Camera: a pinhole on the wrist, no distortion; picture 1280 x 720 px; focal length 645.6 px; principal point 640.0 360.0 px. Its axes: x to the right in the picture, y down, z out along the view. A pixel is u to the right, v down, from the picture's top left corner.
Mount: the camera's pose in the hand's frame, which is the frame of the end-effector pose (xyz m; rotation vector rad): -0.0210 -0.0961 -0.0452 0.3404 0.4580 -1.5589
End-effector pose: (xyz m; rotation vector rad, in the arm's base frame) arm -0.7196 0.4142 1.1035 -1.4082 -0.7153 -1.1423
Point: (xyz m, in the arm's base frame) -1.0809 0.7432 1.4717
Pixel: 923.6 560.0
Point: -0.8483 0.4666 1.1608
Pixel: 714.9 466.4
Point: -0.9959 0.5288 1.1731
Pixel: 1107.8 226.7
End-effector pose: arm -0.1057 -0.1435 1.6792 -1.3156 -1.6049 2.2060
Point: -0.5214 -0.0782 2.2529
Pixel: 1029.5 317.6
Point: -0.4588 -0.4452 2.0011
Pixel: 516.2 181.6
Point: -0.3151 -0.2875 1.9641
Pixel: 615.3 145.0
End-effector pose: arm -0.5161 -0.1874 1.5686 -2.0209 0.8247 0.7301
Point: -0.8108 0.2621 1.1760
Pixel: outside the picture
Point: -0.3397 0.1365 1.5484
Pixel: 656.7 415.2
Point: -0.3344 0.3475 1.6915
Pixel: 780.2 182.3
